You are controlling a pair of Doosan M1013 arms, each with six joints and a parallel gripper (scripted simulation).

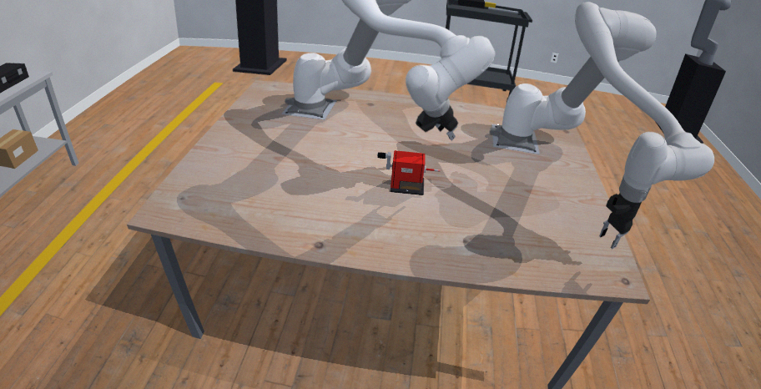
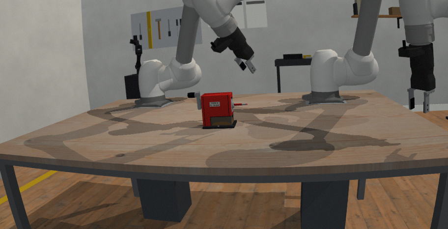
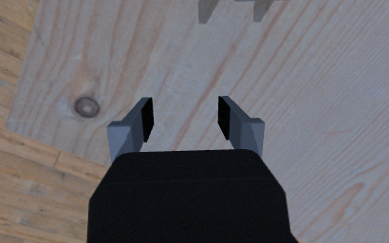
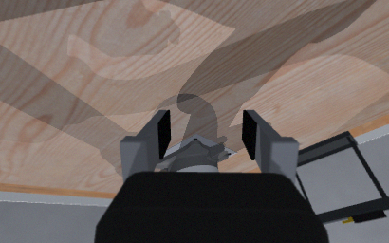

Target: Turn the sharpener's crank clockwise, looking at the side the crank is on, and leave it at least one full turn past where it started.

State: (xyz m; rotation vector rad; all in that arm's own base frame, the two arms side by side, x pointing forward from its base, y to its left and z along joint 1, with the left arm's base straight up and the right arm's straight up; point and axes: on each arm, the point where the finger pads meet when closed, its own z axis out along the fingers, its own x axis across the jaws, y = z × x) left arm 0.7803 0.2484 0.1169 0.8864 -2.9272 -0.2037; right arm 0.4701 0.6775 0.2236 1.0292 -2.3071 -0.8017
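Note:
Right now the crank is 210 mm to the right of my right hand, 110 mm below it and 80 mm ahead of it.

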